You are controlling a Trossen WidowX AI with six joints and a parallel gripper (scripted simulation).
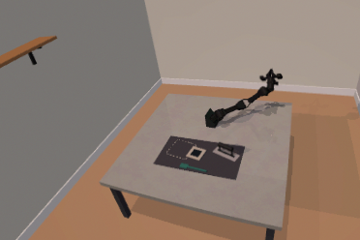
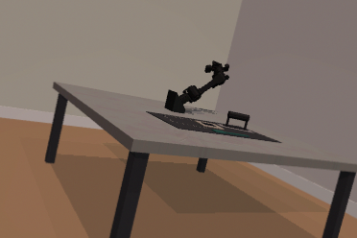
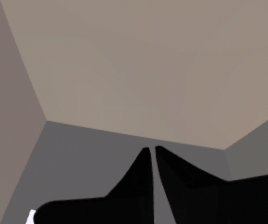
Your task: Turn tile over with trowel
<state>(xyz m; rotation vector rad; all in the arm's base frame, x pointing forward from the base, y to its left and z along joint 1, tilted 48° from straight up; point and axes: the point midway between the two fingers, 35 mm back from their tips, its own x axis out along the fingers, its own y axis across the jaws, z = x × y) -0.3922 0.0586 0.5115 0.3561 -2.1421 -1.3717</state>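
The dark mat is 82 cm ahead of my gripper tip, 40 cm below it and 38 cm to the right of it. The rest, counted from my gripper tip: green trowel (96 cm ahead, 39 cm to the right, 38 cm below); tile (81 cm ahead, 41 cm to the right, 37 cm below).
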